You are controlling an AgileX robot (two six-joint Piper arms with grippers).
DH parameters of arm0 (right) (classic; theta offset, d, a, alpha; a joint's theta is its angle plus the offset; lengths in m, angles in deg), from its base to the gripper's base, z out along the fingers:
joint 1: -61.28 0.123 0 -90
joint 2: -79.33 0 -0.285 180
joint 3: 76.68 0 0.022 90
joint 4: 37.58 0.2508 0 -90
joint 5: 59.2 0 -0.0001 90
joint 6: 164.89 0.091 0 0
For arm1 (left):
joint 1: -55.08 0.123 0 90
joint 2: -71.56 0 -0.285 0
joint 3: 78.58 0 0.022 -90
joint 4: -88.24 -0.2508 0 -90
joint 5: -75.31 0 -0.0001 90
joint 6: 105.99 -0.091 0 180
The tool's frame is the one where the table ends.
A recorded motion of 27 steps. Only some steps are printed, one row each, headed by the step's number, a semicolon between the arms.
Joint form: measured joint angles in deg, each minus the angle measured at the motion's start. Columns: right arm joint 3, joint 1, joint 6, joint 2, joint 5, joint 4; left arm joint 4, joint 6, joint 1, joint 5, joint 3, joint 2.
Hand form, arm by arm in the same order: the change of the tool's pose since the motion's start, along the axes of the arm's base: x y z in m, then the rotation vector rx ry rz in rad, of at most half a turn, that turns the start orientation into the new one. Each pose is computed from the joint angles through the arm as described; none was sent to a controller.
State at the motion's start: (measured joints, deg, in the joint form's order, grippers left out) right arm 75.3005 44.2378 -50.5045 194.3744 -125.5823 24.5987; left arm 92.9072 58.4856 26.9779 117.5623 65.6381 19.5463
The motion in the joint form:
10: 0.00 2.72 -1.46 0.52 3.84 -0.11; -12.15 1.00 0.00 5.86 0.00 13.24
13: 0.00 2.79 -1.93 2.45 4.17 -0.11; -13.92 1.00 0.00 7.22 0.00 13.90
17: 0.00 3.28 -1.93 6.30 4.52 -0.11; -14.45 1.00 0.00 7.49 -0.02 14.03
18: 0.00 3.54 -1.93 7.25 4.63 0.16; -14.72 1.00 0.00 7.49 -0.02 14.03
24: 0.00 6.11 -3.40 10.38 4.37 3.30; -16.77 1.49 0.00 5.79 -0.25 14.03
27: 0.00 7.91 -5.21 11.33 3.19 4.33; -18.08 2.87 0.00 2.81 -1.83 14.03
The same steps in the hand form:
10: 0.0038 0.0103 -0.0063 -0.0564 -0.0284 0.0288; -0.0410 0.0376 0.0200 0.1116 -0.2049 0.0454
13: 0.0043 0.0103 -0.0162 -0.0534 -0.0039 0.0328; -0.0432 0.0414 0.0195 0.1436 -0.2080 0.0540
17: 0.0041 0.0127 -0.0357 -0.0411 0.0593 0.0401; -0.0436 0.0423 0.0193 0.1529 -0.2097 0.0565
18: 0.0042 0.0141 -0.0403 -0.0363 0.0742 0.0402; -0.0434 0.0426 0.0194 0.1569 -0.2119 0.0576
24: 0.0059 0.0290 -0.0538 0.0032 0.1018 0.0560; -0.0411 0.0437 0.0208 0.1698 -0.2483 0.0681
27: 0.0049 0.0397 -0.0566 0.0290 0.0954 0.0990; -0.0377 0.0427 0.0165 0.1613 -0.2733 0.0784

